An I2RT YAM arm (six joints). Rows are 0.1 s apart.
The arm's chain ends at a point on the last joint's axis. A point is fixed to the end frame.
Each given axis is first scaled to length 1.
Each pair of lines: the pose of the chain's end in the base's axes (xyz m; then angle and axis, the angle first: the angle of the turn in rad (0 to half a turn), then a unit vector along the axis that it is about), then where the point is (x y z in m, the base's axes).
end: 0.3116 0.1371 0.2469 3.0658 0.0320 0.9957 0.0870
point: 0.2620 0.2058 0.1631
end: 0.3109 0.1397 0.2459 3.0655 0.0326 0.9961 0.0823
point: 0.2614 0.2077 0.1615
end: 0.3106 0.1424 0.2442 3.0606 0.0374 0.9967 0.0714
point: 0.2621 0.2091 0.1581
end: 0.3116 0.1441 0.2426 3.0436 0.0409 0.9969 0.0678
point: 0.2651 0.2105 0.1553
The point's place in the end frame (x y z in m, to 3 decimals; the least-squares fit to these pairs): 0.060 0.050 0.090
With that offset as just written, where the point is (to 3 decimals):
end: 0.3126 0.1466 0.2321 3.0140 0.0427 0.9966 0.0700
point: 0.269 0.214 0.144
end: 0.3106 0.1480 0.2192 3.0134 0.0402 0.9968 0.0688
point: 0.267 0.215 0.131
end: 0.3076 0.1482 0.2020 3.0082 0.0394 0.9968 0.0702
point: 0.264 0.215 0.113
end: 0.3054 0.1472 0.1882 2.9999 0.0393 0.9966 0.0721
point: 0.263 0.214 0.099
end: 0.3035 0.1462 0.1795 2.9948 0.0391 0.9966 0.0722
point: 0.261 0.213 0.090
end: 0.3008 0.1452 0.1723 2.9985 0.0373 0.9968 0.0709
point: 0.258 0.212 0.083
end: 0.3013 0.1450 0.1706 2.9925 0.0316 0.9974 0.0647
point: 0.258 0.210 0.080
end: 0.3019 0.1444 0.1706 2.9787 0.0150 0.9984 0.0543
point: 0.258 0.206 0.078
